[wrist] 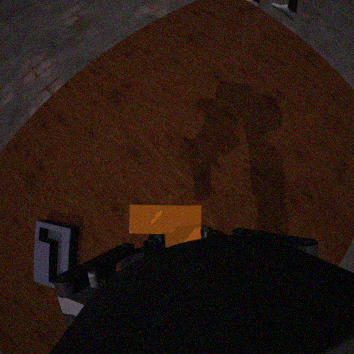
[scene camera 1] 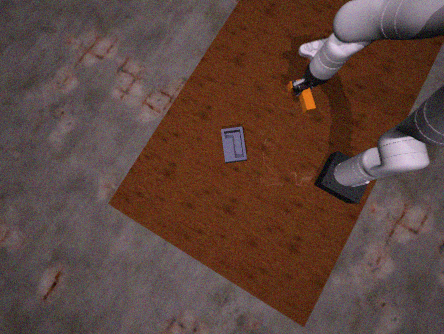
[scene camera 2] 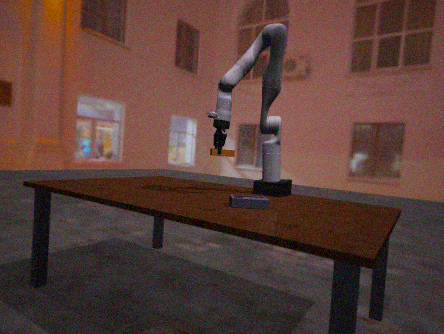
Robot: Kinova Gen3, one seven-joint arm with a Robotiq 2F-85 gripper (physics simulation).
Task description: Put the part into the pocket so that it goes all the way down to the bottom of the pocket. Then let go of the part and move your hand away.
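Places are measured from the arm's base along level axes (x ahead, y left, z up), in centimetres.
Where they show: gripper, fingertip midpoint: [wrist: 180,235] [scene camera 1: 301,91] [scene camera 2: 217,155]; arm's base at its link origin: [scene camera 1: 346,173] [scene camera 2: 271,180].
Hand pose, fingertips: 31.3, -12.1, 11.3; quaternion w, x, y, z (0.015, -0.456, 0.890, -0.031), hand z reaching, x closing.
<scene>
Things, the pixels of their top centre, and the offset from my fingertips, as dx, dy, dz. Level surfaces: height alone.
- orange part at its top centre: [wrist: 164,269] [scene camera 1: 302,94] [scene camera 2: 223,149] -0.7, +2.7, +3.0
- blue-grey block at its top centre: [wrist: 49,256] [scene camera 2: 248,197] [scene camera 1: 233,144] +11.1, +25.4, -14.8
- brown table at its surface level: dz -18.5
The orange part [scene camera 1: 308,101] [scene camera 2: 229,153] [wrist: 165,219] looks L-shaped and is held high above the table. My gripper [scene camera 1: 298,89] [scene camera 2: 219,151] [wrist: 180,235] is shut on it; the gripper's dark body hides some of the part in the wrist view. The blue-grey block [scene camera 1: 228,151] [scene camera 2: 249,203] [wrist: 42,260] with the L-shaped pocket lies on the table, well to one side of the part and below it. It is at the lower left in the wrist view, partly behind a finger linkage. The part is apart from the block.
The brown table [scene camera 1: 200,200] [scene camera 2: 170,200] [wrist: 100,150] carries the block and the arm's black base [scene camera 1: 326,176] [scene camera 2: 272,188]. The base stands right of the block in both scene views. The arm's shadow falls on the table.
</scene>
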